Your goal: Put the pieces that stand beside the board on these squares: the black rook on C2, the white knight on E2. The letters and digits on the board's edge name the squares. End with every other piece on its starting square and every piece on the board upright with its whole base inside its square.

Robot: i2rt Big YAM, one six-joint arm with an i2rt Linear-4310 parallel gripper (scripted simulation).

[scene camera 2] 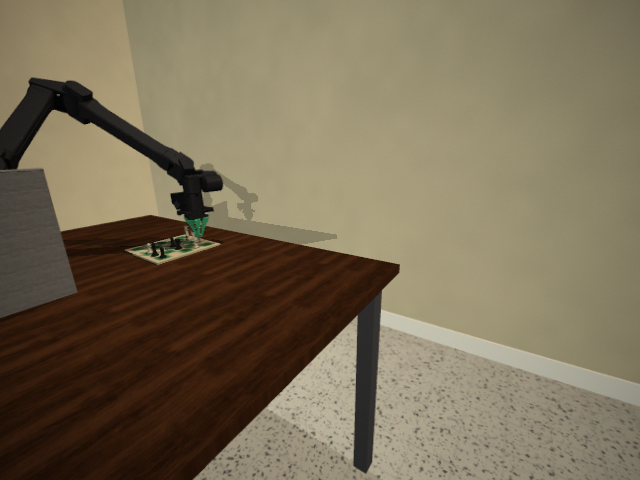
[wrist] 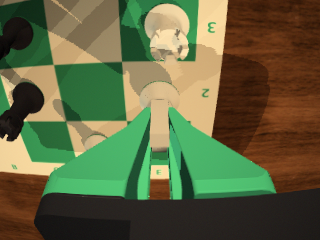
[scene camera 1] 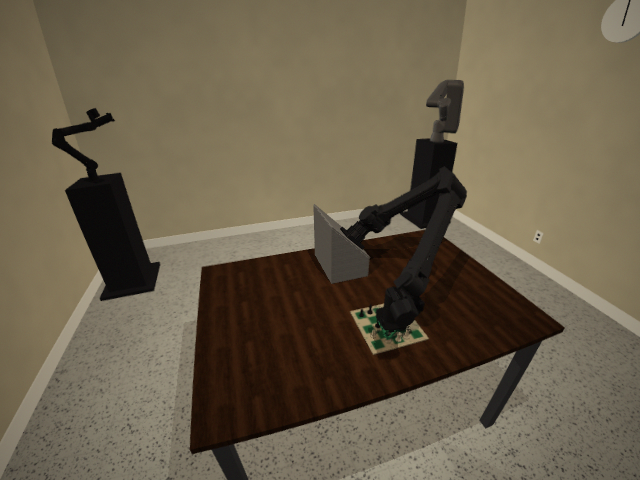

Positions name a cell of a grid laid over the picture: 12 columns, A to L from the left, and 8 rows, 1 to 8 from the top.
Labels:
green-and-cream chessboard: scene camera 2 D5; wrist D3; scene camera 1 G6

